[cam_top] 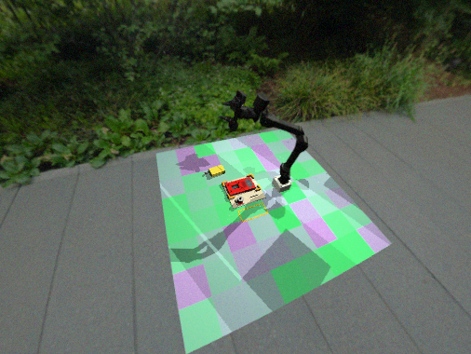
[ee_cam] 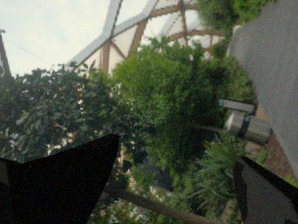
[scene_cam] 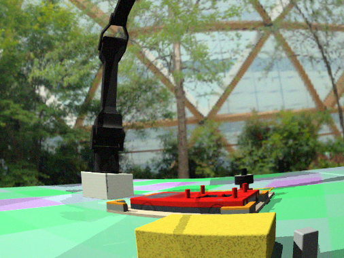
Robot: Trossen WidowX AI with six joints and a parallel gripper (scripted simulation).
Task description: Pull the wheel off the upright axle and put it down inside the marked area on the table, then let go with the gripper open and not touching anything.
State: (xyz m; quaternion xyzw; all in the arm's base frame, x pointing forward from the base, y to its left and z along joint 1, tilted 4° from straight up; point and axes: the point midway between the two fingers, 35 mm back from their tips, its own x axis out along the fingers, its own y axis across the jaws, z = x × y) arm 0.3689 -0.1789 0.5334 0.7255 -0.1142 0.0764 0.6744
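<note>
The wheel lies 7 cm behind my gripper tip, 17 cm to the left of it and 56 cm below it. The rest, counted from my gripper tip: yellow block (2 cm behind, 15 cm to the right, 58 cm below); then upright axle (7 cm behind, 17 cm to the left, 56 cm below).
</note>
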